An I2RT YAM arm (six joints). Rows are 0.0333 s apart.
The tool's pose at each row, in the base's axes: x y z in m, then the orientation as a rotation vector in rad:
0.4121, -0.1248, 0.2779, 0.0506, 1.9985, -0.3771
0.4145, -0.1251, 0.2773, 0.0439, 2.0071, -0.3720
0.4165, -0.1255, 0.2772, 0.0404, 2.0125, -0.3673
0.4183, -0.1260, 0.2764, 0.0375, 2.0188, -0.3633
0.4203, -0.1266, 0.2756, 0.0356, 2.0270, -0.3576
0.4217, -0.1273, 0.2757, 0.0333, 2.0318, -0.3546
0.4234, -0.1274, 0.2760, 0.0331, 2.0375, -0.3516
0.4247, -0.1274, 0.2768, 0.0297, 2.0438, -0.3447
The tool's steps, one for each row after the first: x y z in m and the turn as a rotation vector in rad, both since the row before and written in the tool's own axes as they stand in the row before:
-0.0005, 0.0003, 0.0024, -0.0075, 0.0070, -0.0034
-0.0008, 0.0000, 0.0019, -0.0055, 0.0044, -0.0009
-0.0001, 0.0001, 0.0020, -0.0048, 0.0054, -0.0009
-0.0001, 0.0000, 0.0022, -0.0058, 0.0073, 0.0003
-0.0007, -0.0004, 0.0014, -0.0036, 0.0042, -0.0008
-0.0011, 0.0001, 0.0014, -0.0028, 0.0053, 0.0006
-0.0013, 0.0000, 0.0008, -0.0070, 0.0052, 0.0000

